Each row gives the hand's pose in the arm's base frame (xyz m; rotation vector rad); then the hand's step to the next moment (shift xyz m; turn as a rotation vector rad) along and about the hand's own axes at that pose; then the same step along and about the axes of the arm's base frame.
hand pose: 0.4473 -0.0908 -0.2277 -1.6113 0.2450 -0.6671
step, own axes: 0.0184 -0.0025 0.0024 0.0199 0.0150 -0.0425
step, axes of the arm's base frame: 0.0156 -0.0072 0.0074 -0.0040 -0.0484 -0.0081
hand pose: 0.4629 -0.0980 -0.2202 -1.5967 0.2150 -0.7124
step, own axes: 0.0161 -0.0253 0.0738 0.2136 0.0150 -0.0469
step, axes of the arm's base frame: 0.0470 0.0572 0.0295 0.1462 -0.1545 0.0531
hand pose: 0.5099 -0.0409 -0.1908 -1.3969 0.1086 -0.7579
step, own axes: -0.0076 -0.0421 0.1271 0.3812 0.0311 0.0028
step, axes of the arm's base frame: 0.0396 0.1120 0.0622 0.3055 -0.2028 0.1089
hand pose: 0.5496 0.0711 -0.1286 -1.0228 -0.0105 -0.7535
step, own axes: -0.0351 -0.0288 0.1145 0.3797 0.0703 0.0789
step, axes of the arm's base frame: -0.0053 0.0996 0.0722 0.3517 -0.1316 0.1197
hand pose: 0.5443 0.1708 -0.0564 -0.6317 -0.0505 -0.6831
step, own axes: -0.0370 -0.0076 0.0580 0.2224 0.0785 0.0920
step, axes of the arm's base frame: -0.0244 0.0492 0.0422 0.2357 -0.0291 0.0877
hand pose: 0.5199 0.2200 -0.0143 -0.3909 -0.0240 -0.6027
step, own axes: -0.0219 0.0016 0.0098 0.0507 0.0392 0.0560
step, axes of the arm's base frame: -0.0163 0.0168 0.0056 0.0688 0.0222 0.0450
